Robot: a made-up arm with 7 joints. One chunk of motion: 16 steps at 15 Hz.
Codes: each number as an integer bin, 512 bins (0 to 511) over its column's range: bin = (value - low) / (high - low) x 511, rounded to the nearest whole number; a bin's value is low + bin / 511 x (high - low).
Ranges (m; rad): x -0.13..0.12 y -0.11..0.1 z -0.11..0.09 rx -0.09..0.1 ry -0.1..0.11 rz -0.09..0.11
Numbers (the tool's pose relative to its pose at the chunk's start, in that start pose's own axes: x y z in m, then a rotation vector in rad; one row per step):
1: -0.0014 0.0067 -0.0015 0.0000 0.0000 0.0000
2: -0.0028 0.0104 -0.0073 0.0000 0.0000 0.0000
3: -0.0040 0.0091 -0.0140 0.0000 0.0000 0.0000
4: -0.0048 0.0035 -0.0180 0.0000 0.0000 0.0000
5: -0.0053 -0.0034 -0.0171 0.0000 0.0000 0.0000
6: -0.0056 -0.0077 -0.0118 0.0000 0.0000 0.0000
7: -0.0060 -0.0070 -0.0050 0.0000 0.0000 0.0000
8: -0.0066 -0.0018 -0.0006 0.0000 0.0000 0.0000
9: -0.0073 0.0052 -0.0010 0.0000 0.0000 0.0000
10: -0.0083 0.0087 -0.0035 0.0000 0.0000 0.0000
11: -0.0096 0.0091 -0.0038 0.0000 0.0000 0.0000
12: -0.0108 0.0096 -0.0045 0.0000 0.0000 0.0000
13: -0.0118 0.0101 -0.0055 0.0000 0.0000 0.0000
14: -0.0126 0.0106 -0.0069 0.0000 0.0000 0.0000
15: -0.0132 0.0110 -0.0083 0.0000 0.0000 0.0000
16: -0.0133 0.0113 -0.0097 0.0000 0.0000 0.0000
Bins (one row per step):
1: 263 284 277 242 243 230
2: 260 293 262 242 243 230
3: 258 290 245 242 243 230
4: 256 276 235 242 243 230
5: 255 259 237 242 243 230
6: 254 249 251 242 243 230
7: 253 251 268 242 243 230
8: 252 263 280 242 243 230
9: 251 280 278 242 243 230
10: 249 289 272 242 243 230
11: 246 290 271 242 243 230
12: 244 291 270 242 243 230
13: 242 292 267 242 243 230
14: 240 293 263 242 243 230
15: 239 294 260 242 243 230
16: 239 295 256 242 243 230

